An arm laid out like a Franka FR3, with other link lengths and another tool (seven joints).
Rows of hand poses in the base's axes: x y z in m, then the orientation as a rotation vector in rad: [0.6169 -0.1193 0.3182 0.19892 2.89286 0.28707]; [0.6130 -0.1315 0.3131 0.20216 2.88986 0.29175]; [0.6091 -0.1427 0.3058 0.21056 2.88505 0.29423]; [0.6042 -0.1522 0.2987 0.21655 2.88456 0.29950]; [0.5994 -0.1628 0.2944 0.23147 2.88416 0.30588]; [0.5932 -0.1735 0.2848 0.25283 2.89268 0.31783]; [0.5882 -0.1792 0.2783 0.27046 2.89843 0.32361]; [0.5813 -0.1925 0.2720 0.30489 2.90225 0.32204]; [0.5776 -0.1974 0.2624 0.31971 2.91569 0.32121]
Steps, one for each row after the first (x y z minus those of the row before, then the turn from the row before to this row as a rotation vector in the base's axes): [-0.0039 -0.0122 -0.0051 0.00346 -0.00233 -0.00216]; [-0.0039 -0.0112 -0.0073 0.00240 -0.00352 -0.00605]; [-0.0049 -0.0095 -0.0071 0.00409 0.00056 -0.00359]; [-0.0048 -0.0106 -0.0043 0.00560 0.00198 -0.00941]; [-0.0062 -0.0107 -0.0096 0.00993 0.01204 -0.01180]; [-0.0050 -0.0057 -0.0065 0.00539 0.00863 -0.01022]; [-0.0069 -0.0133 -0.0063 0.00174 0.00935 -0.02212]; [-0.0037 -0.0049 -0.0096 0.00091 0.01566 -0.00745]
